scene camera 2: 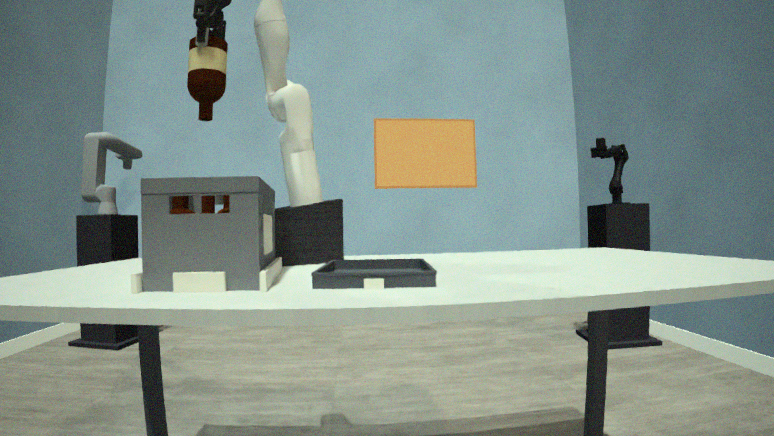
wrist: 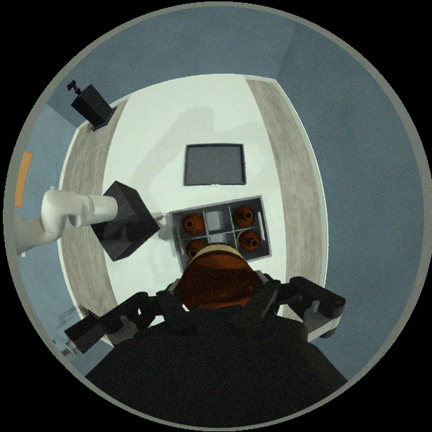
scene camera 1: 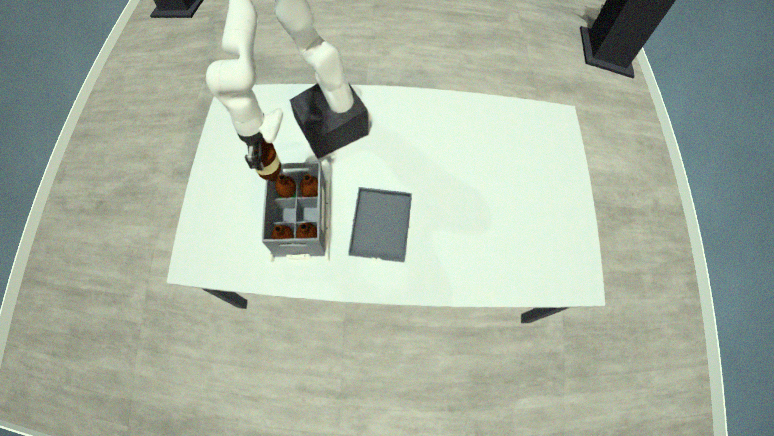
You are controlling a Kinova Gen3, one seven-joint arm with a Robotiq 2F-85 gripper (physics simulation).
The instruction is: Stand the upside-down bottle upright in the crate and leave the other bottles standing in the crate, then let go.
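Note:
The upside-down bottle, brown with a cream label, hangs neck down in the air, high above the grey crate. My gripper is shut on its base end from above. In scene camera 2 the bottle's mouth is well above the crate's rim. Several other brown bottles stand neck up in the crate's end compartments, such as one bottle and another bottle. The two middle compartments are empty.
A shallow dark grey tray lies beside the crate on the white table. The arm's black base block stands behind the crate. Pale strips lie along the crate's foot.

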